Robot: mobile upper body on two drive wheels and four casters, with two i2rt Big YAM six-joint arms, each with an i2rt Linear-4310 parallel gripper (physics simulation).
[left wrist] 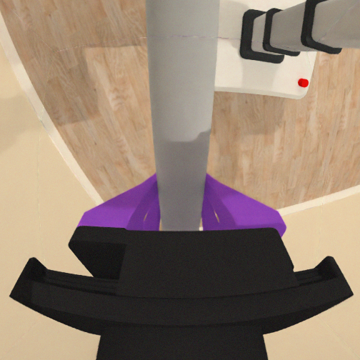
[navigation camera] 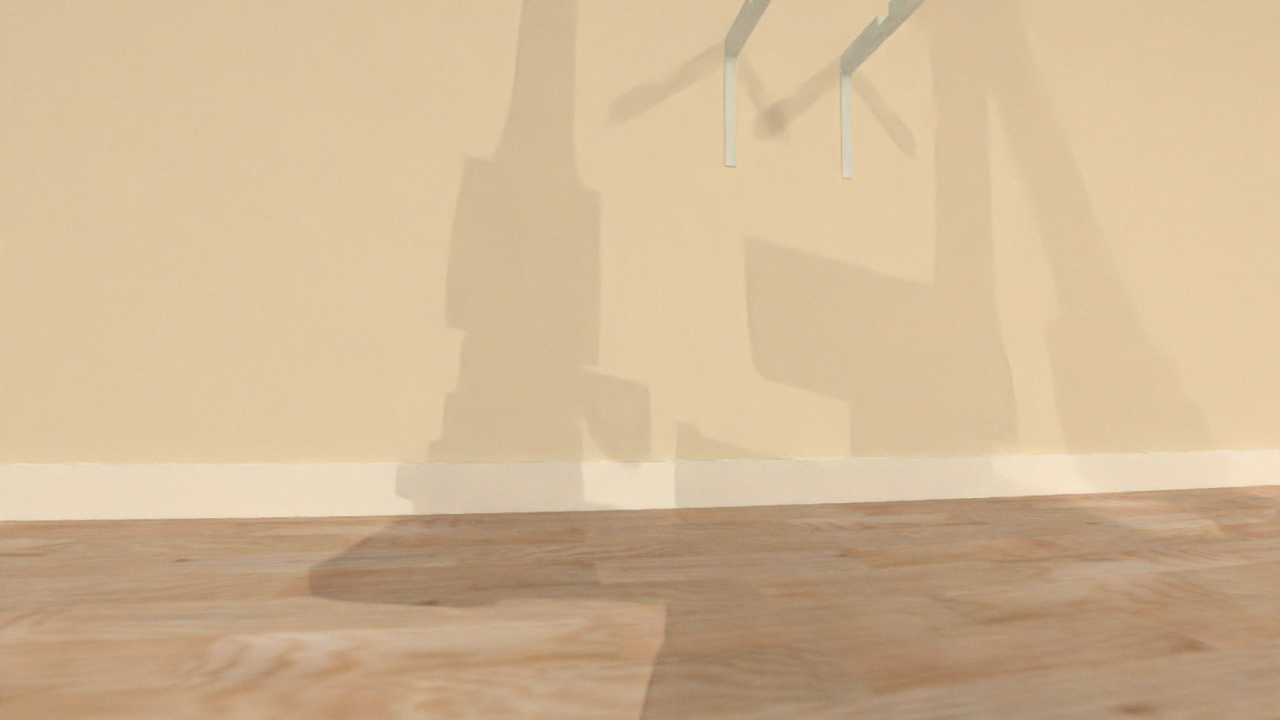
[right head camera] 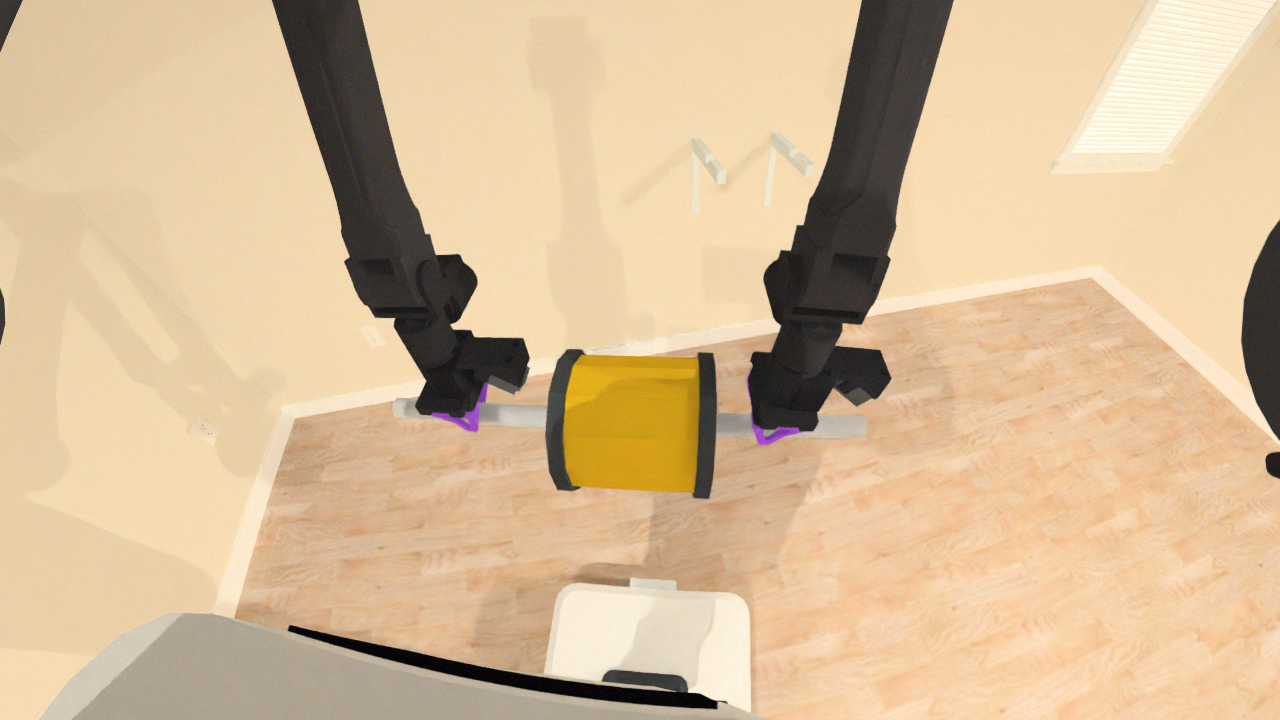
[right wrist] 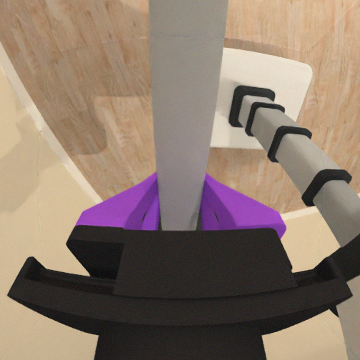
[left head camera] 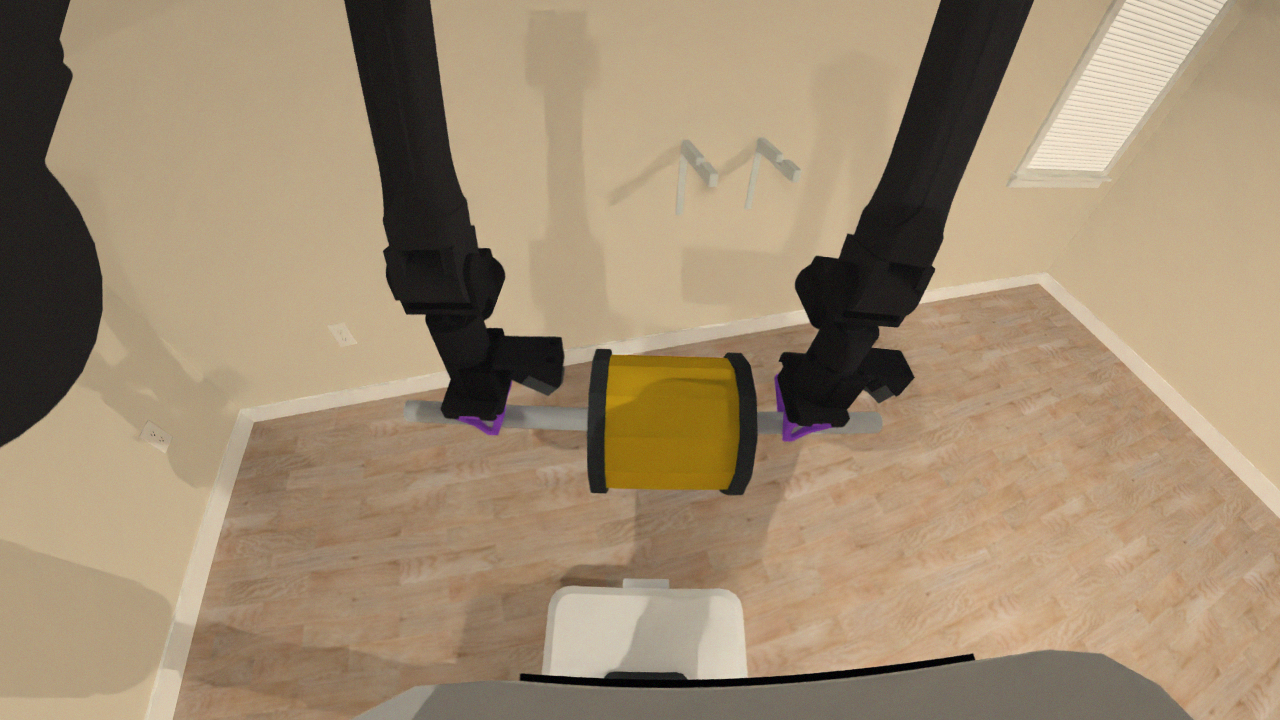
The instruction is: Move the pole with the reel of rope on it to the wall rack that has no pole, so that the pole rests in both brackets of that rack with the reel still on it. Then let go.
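Places are measured from the left arm's base along level axes (x back, y left, z down), in millimetres.
Pixels of known places: left gripper, fingertip midpoint: (right head camera: 476, 421) (left head camera: 495, 424); right gripper, fingertip midpoint: (right head camera: 761, 433) (left head camera: 784, 430).
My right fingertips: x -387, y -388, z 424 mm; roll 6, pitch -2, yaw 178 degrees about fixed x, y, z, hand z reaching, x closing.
Ahead of a thing's pixels: the offset from my right fingertips to its top centre. "spot": to the spot under its first point.
A yellow reel @[dx +0, dy +162, dz -107 mm] (left head camera: 671, 422) (right head camera: 631, 422) with dark flanges sits on a grey pole @[spot: dx +8, dy +314, dz -32 mm] (left head camera: 547, 417) (right head camera: 514, 414) (left wrist: 183, 100) (right wrist: 187, 100) between my grippers. My left gripper (left head camera: 483, 420) (right head camera: 458, 417) (left wrist: 180, 177) is shut on the pole left of the reel. My right gripper (left head camera: 805, 426) (right head camera: 775, 429) (right wrist: 179, 177) is shut on it right of the reel. The pole is roughly level across both head camera views. The wall rack's two brackets, the left one @[dx -922, dy +42, dz +27 mm] (left head camera: 681, 183) (right head camera: 695, 183) (navigation camera: 730, 107) and the right one @[spot: dx -1105, dy -178, dz +181 mm] (left head camera: 752, 179) (right head camera: 768, 174) (navigation camera: 846, 120), hold no pole. They stand apart from the pole, beyond it.
My white base (left head camera: 572, 626) (right head camera: 581, 626) (left wrist: 250, 82) (right wrist: 285, 75) shows below the reel in both head views. A window (left head camera: 1136, 80) (right head camera: 1172, 80) is at the upper right. A baseboard (left head camera: 966, 291) (right head camera: 1002, 286) (navigation camera: 223, 490) runs along the rack's wall, which meets another wall at the right.
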